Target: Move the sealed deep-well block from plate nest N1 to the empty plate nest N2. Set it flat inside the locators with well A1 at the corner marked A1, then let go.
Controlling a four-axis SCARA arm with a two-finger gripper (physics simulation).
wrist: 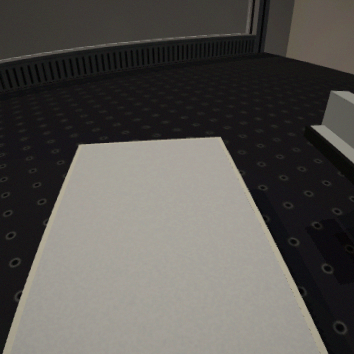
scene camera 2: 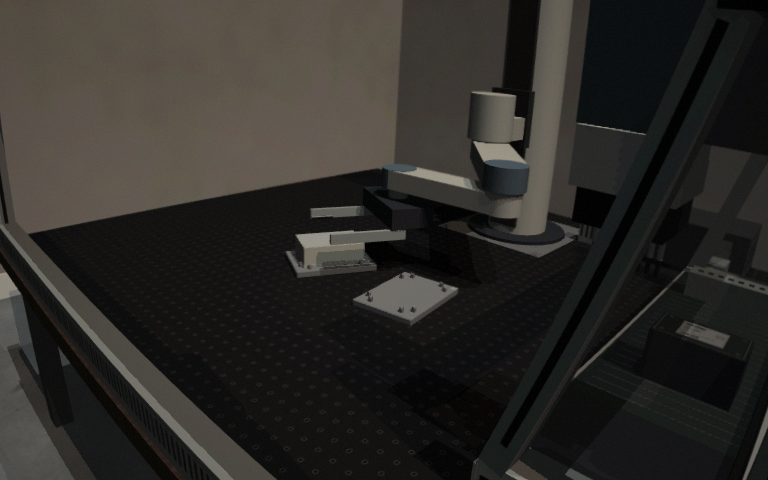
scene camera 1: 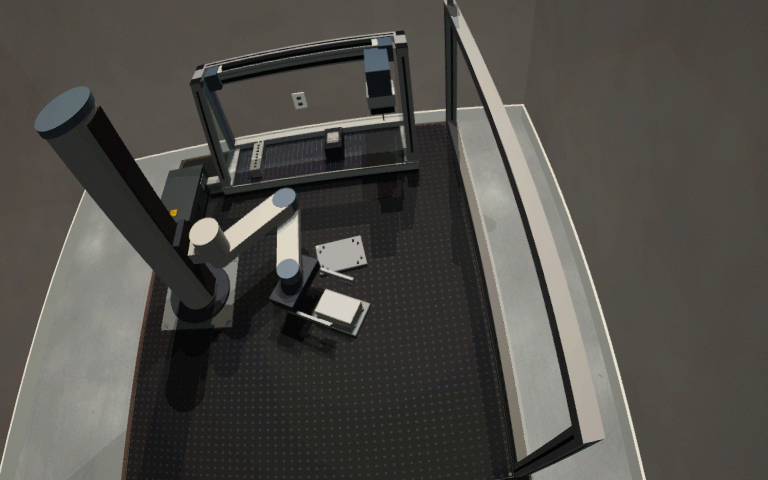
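Seen in the pictures: gripper, fingertip midpoint: [wrist: 140,117] [scene camera 2: 319,225] [scene camera 1: 342,303]; arm's base, link origin: [scene camera 2: 515,233] [scene camera 1: 201,293].
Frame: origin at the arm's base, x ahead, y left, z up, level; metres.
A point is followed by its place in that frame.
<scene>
The sealed deep-well block [scene camera 1: 338,306] @[z 0.067, x 0.532, y -0.130 m] [scene camera 2: 333,251] @[z 0.055, x 0.551, y -0.092 m] [wrist: 160,240] @[z 0.067, x 0.515, y -0.123 m] is a pale box with a plain top, seated on nest N1 [scene camera 1: 362,321] @[z 0.022, x 0.600, y -0.169 m] [scene camera 2: 308,272] @[z 0.023, x 0.609, y -0.100 m]. Nest N2 [scene camera 1: 341,253] @[z 0.024, x 0.541, y 0.096 m] [scene camera 2: 405,296] @[z 0.025, x 0.549, y 0.097 m], a light plate with small dark locators, bears no block. My gripper [scene camera 1: 342,301] @[z 0.097, x 0.551, y -0.135 m] [scene camera 2: 321,225] @[z 0.097, x 0.551, y -0.135 m] is open and empty. Its fingers reach out on opposite sides of the block, near or above the height of its top; the exact height is unclear. In the wrist view one finger shows at the right edge and the block lies lengthwise ahead. Well A1 and the A1 corner mark cannot be made out.
A gantry frame [scene camera 1: 321,182] @[z 0.016, x 0.464, y 0.447 m] with a hanging head [scene camera 1: 378,76] @[z 0.478, x 0.739, y 0.465 m] stands behind the nests. The arm's column [scene camera 1: 133,209] @[z 0.564, x 0.050, y -0.056 m] [scene camera 2: 552,113] @[z 0.322, x 0.021, y 0.072 m] is at the left in scene camera 1. A dark box [scene camera 1: 184,192] @[z 0.128, x -0.091, y 0.403 m] stands beside it. A long framed panel [scene camera 1: 529,198] @[z 0.620, x 1.022, y -0.224 m] runs along the right.
</scene>
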